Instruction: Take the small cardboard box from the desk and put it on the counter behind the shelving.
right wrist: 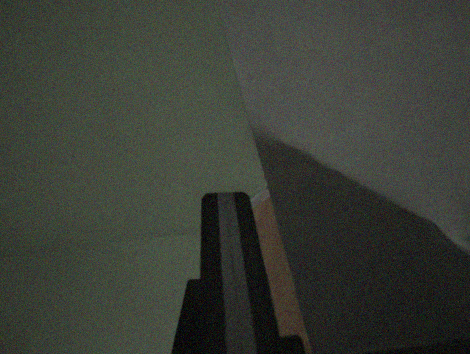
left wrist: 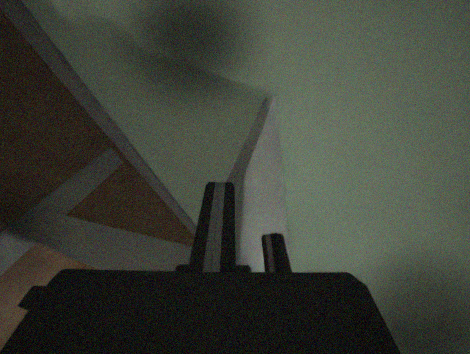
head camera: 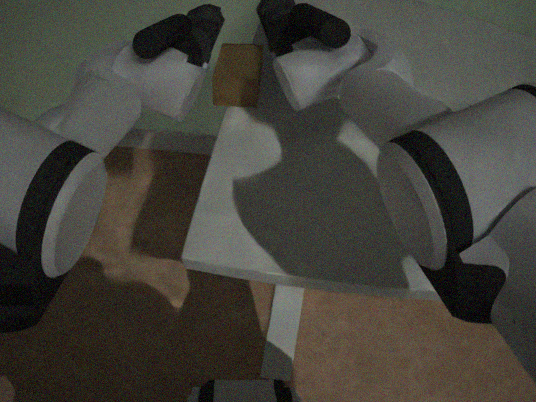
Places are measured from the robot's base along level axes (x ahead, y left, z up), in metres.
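Pixels of known places: left gripper, fingertip midpoint: [left wrist: 220, 192]; right gripper, fingertip midpoint: [right wrist: 225, 208] [left wrist: 271, 234].
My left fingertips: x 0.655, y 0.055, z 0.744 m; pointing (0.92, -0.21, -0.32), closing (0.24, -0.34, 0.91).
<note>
Behind a point stands the place of what it marks.
The small brown cardboard box [head camera: 237, 82] {y 0.005, x 0.477, z 0.765 m} sits at the far left part of the white desk [head camera: 215, 235] {y 0.026, x 0.277, z 0.721 m} in the head view, close to the green wall. My left gripper [head camera: 206, 32] {y 0.055, x 0.655, z 0.744 m} [left wrist: 220, 192] {y 0.055, x 0.655, z 0.744 m} is up and left of the box in that view, shut and empty. My right gripper [head camera: 276, 25] {y -0.046, x 0.661, z 0.764 m} [right wrist: 225, 208] {y -0.046, x 0.661, z 0.764 m} is up and right of it, also shut and empty. The box lies in the gap between the two and shows apart from both. It does not show in either wrist view. The shelving and the counter do not show.
The green wall [head camera: 100, 25] {y 0.432, x 1.102, z 0.540 m} [left wrist: 370, 125] {y -0.189, x 0.996, z 0.936 m} [right wrist: 110, 110] {y 0.288, x 1.077, z 0.782 m} rises behind the desk. A grey baseboard [head camera: 175, 142] {y 0.224, x 1.053, z 0.049 m} runs along its foot. Brown floor [head camera: 400, 345] {y -0.451, x 0.323, z 0.002 m} lies in front, with a pale desk leg [head camera: 286, 320] under the front edge. Arm shadows cover much of the desk top.
</note>
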